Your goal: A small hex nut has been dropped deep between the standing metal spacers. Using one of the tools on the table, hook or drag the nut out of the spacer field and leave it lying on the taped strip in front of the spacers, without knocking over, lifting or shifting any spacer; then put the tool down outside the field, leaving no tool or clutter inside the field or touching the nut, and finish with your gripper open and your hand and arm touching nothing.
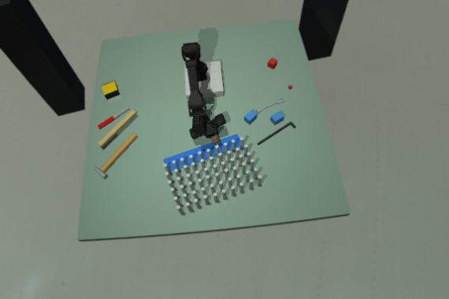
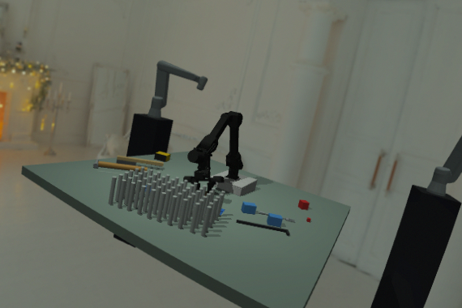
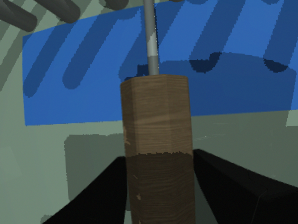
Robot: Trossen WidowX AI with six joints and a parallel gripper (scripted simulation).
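My gripper tip is 7 cm short of the blue taped strip, 8 cm to the left of it and 2 cm above it. From my gripper tip the other things lie so: small red ball (20 cm behind, 49 cm to the left, 1 cm below); then small wrench (11 cm behind, 34 cm to the left, 1 cm below); then hex nut (21 cm ahead, 2 cm to the left, 1 cm below).
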